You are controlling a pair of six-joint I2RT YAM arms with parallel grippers.
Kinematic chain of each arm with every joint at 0, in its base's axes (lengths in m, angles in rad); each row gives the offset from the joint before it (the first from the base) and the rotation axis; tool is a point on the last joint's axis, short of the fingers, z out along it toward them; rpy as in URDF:
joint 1: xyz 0 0 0.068 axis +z
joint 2: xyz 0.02 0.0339 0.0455 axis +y
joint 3: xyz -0.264 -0.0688 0 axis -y
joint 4: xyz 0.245 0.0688 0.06 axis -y
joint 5: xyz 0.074 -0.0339 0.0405 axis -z
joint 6: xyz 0.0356 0 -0.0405 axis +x
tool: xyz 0 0 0 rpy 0 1.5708 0
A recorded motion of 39 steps. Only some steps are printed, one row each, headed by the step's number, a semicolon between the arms.
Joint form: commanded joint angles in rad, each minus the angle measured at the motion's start. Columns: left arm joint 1, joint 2, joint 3, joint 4, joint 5, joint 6; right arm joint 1, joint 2, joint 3, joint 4, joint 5, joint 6.
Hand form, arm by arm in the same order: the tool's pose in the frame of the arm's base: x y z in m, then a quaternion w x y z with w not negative. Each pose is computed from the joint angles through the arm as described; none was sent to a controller.
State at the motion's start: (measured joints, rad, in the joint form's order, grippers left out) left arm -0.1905 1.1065 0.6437 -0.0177 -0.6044 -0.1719; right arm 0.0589 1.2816 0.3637 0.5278 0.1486 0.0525
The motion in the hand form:
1: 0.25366 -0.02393 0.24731 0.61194 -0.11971 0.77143 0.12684; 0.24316 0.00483 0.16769 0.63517 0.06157 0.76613 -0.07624
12: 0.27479 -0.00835 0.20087 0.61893 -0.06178 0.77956 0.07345; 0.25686 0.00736 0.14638 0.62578 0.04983 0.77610 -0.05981
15: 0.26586 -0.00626 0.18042 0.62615 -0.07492 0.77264 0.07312; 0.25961 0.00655 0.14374 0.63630 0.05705 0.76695 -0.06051
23: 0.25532 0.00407 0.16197 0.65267 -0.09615 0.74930 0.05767; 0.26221 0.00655 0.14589 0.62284 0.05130 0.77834 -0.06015
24: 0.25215 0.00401 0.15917 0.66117 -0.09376 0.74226 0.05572; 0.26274 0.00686 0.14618 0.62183 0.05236 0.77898 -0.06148
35: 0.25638 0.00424 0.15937 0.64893 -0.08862 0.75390 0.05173; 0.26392 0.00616 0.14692 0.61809 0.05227 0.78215 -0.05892
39: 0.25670 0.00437 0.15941 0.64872 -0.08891 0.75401 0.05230; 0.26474 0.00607 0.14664 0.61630 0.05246 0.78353 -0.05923
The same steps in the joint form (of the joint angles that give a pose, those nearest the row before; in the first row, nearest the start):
1: 0.0286 0.0500 -0.0566 0.3341 0.0980 0.0976; -0.0026 0.0724 -0.0634 0.3374 0.1030 -0.0443
12: 0.1277 0.2472 -0.1447 0.6399 0.3511 0.1517; -0.0011 0.2404 -0.0477 0.4621 0.0638 -0.0374
15: 0.1318 0.2871 -0.2293 0.7827 0.3387 0.1344; -0.0037 0.2825 -0.0480 0.5320 0.0718 -0.0314
23: 0.1748 0.3570 -0.3245 1.0163 0.3753 0.0991; -0.0056 0.2607 -0.0267 0.4538 0.0616 -0.0355
24: 0.1751 0.3719 -0.3467 1.0763 0.3809 0.1030; -0.0039 0.2600 -0.0235 0.4474 0.0667 -0.0348
35: 0.1786 0.3698 -0.3231 1.0171 0.3985 0.1022; -0.0078 0.2553 -0.0155 0.4247 0.0585 -0.0314
39: 0.1791 0.3708 -0.3218 1.0162 0.3976 0.1025; -0.0083 0.2579 -0.0117 0.4189 0.0587 -0.0310

